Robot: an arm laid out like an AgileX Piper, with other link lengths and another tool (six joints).
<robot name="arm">
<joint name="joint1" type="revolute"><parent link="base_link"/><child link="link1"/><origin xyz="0 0 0.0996" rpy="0 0 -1.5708"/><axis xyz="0 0 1"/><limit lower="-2.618" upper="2.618"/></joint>
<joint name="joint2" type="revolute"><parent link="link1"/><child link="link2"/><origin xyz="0 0 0" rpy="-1.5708 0 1.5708"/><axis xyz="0 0 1"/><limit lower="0" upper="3.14"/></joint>
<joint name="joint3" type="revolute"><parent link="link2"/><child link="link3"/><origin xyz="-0.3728 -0.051 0" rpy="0 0 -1.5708"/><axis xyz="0 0 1"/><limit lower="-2.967" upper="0"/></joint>
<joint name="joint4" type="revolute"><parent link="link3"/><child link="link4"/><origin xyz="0.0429 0.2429 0" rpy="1.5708 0 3.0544"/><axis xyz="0 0 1"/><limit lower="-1.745" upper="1.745"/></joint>
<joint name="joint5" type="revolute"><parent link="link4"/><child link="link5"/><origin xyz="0 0 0" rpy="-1.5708 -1.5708 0"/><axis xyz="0 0 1"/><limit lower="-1.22" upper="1.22"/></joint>
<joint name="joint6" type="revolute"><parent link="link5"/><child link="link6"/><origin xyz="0.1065 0 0" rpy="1.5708 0 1.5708"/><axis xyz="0 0 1"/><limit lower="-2.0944" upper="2.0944"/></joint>
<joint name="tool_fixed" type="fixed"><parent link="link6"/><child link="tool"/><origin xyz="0.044 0.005 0.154" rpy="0 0.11 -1.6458"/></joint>
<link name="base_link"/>
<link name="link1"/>
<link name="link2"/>
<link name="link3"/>
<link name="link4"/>
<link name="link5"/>
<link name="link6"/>
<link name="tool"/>
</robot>
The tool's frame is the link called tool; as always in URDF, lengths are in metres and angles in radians.
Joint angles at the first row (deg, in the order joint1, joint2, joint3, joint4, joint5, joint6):
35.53, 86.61, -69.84, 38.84, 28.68, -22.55
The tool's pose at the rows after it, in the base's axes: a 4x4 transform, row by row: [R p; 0 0 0 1], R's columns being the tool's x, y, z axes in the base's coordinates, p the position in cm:
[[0.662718 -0.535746 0.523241 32.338], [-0.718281 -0.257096 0.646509 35.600], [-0.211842 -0.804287 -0.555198 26.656], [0 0 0 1]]
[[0.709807 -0.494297 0.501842 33.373], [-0.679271 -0.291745 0.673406 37.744], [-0.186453 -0.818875 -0.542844 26.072], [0 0 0 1]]
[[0.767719 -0.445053 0.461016 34.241], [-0.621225 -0.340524 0.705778 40.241], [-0.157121 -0.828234 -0.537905 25.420], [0 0 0 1]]
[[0.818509 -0.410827 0.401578 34.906], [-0.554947 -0.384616 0.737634 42.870], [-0.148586 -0.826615 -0.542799 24.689], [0 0 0 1]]
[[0.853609 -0.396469 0.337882 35.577], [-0.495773 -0.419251 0.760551 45.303], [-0.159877 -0.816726 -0.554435 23.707], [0 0 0 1]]
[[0.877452 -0.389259 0.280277 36.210], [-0.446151 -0.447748 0.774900 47.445], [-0.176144 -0.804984 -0.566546 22.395], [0 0 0 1]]
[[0.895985 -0.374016 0.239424 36.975], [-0.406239 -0.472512 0.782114 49.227], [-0.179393 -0.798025 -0.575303 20.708], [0 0 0 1]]
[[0.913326 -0.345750 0.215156 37.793], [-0.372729 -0.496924 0.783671 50.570], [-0.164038 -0.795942 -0.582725 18.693], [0 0 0 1]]
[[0.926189 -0.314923 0.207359 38.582], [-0.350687 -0.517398 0.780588 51.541], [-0.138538 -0.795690 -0.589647 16.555], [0 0 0 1]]
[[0.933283 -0.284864 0.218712 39.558], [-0.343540 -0.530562 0.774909 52.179], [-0.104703 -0.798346 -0.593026 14.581], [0 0 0 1]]
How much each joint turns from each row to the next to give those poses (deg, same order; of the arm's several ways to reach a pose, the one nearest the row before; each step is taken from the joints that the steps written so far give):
0.85, 3.11, -1.55, 4.65, -1.39, -6.58
0.84, 3.65, -2.81, 3.86, 0.04, -6.47
0.84, 4.37, -4.44, 2.70, 2.00, -5.87
0.59, 4.93, -5.93, 1.23, 3.85, -3.24
0.33, 5.24, -6.61, 0.19, 4.45, -0.83
0.33, 5.10, -6.20, 0.01, 3.87, -0.13
0.34, 4.67, -5.07, 0.12, 2.44, -0.86
0.35, 3.96, -3.50, 0.15, 1.03, -2.06
0.41, 3.10, -1.86, 0.16, -0.39, -2.54
0.32, 2.31, -0.67, 0.23, -1.70, -2.74

